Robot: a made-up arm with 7 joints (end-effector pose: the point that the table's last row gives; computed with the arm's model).
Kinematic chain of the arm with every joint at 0, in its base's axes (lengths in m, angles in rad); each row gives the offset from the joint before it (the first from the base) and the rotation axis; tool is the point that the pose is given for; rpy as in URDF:
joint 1: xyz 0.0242 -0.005 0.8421 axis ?
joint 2: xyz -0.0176 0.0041 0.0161 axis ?
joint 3: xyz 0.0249 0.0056 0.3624 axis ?
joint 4: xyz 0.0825 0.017 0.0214 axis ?
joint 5: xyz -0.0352 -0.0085 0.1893 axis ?
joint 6: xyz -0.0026 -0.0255 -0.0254 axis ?
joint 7: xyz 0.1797 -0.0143 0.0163 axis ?
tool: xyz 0.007 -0.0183 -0.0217 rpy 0 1.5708 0
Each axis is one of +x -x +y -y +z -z.
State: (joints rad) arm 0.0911 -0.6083 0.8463 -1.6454 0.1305 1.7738 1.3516
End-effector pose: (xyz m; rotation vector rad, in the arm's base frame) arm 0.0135 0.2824 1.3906 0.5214 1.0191 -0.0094
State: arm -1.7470 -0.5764 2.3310 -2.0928 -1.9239 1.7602 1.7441
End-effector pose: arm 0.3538 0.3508 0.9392 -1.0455 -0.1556 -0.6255
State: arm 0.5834 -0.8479 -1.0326 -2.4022 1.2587 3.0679 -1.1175
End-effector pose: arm -0.0108 -0.3925 1.0363 0.8743 0.1956 -0.0741
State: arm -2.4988 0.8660 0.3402 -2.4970 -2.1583 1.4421 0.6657
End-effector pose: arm -0.1649 -0.3334 0.6970 0.2194 2.8206 -0.9681
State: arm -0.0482 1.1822 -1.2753 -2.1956 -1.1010 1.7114 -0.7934
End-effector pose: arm 0.2740 -0.4135 0.8049 0.1218 -2.4274 0.0342
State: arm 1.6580 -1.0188 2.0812 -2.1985 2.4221 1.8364 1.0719
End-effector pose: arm -0.2387 -0.2694 0.8135 -1.6027 2.0612 0.2865
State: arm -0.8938 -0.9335 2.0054 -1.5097 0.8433 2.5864 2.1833
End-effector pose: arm 0.0376 0.5487 1.1486 1.4443 1.2987 -0.2841
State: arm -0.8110 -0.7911 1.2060 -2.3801 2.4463 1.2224 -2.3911
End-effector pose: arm 0.2382 0.3179 1.0573 -0.1944 -0.6065 1.7108
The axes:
joint 1: +z
joint 2: +y
joint 3: +z
joint 4: -y
joint 5: +z
joint 6: -y
joint 7: -z

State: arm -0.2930 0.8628 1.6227 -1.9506 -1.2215 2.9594 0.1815
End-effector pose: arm 0.3360 0.2438 1.2661 -0.4259 0.1691 1.5476
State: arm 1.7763 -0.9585 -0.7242 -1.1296 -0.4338 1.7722 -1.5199
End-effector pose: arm 0.3315 -0.2950 1.4549 -1.1511 -0.3004 1.0373
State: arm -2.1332 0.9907 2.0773 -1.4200 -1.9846 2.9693 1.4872
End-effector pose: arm 0.0590 -0.2593 1.3119 0.4251 -0.5369 -0.4265
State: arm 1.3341 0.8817 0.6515 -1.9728 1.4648 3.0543 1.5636
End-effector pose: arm 0.0893 0.4242 0.8110 0.9434 2.0154 -1.2374
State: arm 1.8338 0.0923 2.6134 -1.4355 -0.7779 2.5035 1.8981
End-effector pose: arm -0.0187 -0.2780 1.4552 0.8809 -1.1877 -2.0933
